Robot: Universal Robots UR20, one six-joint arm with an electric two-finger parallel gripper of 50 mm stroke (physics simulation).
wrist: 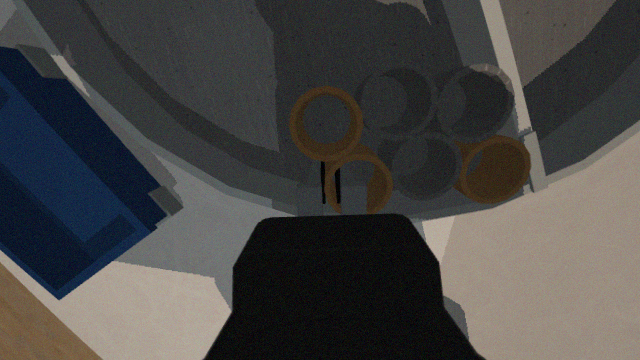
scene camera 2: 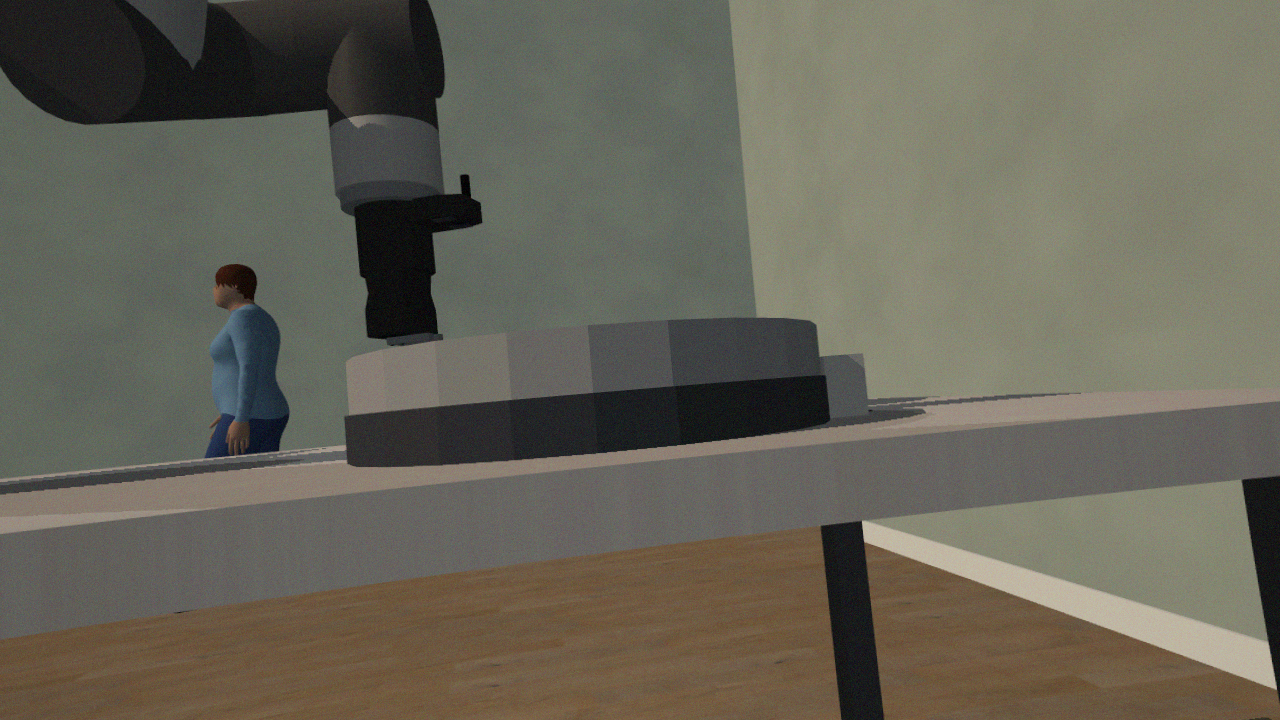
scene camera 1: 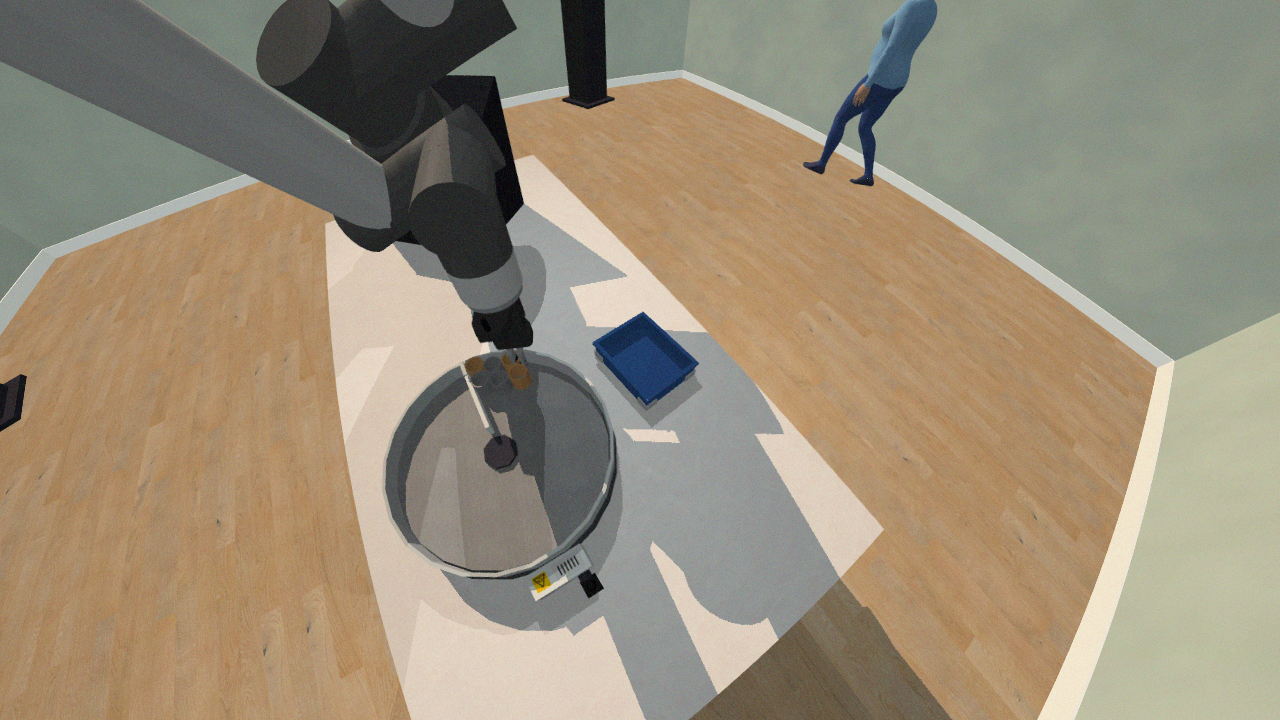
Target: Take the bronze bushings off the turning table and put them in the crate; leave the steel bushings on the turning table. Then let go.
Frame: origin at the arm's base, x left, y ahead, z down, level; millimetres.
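Seen in the pictures: gripper, fingertip midpoint: (wrist: pixel 329 169) (scene camera 1: pixel 522 367).
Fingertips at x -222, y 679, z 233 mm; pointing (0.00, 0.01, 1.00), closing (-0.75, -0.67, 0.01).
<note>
Offsets run from my fingertips to a thing's top centre. "spot": to the spot under its first point.
The round grey turning table (scene camera 1: pixel 465 501) (scene camera 2: pixel 554 362) (wrist: pixel 210 55) holds several upright bushings by its rim. My gripper (scene camera 1: pixel 516 355) (wrist: pixel 329 169) is shut on the left wall of a bronze bushing {dz -38, dx -12, dy -11 mm} (wrist: pixel 386 182) near the rim, one finger outside and one inside it. A second bronze bushing (scene camera 1: pixel 520 377) (wrist: pixel 296 122) stands just beyond it, a third bronze bushing {dz -38, dx -72, dy -56 mm} (scene camera 1: pixel 473 365) (wrist: pixel 495 172) at the right of the group in the wrist view. Steel bushings {dz -38, dx -57, dy +9 mm} (wrist: pixel 420 100) {dz -38, dx -83, dy -19 mm} (wrist: pixel 492 102) {dz -38, dx -46, dy -28 mm} (wrist: pixel 445 167) stand between. The blue crate {dz +3, dx +204, dy +170 mm} (scene camera 1: pixel 644 358) (wrist: pixel 65 155) is empty. In scene camera 2 the rim hides fingertips and bushings.
A pale bar {spot: dz -31, dx -115, dy +19 mm} (scene camera 1: pixel 479 402) (wrist: pixel 506 65) runs from the dark hub {dz -8, dx -148, dy +114 mm} (scene camera 1: pixel 500 453) to the rim beside the bushings. The raised rim lies between bushings and crate. A small control box {spot: dz -5, dx -213, dy +345 mm} (scene camera 1: pixel 562 574) sits at the table's near side. A person (scene camera 1: pixel 899 53) (scene camera 2: pixel 246 358) stands on the floor beyond.
</note>
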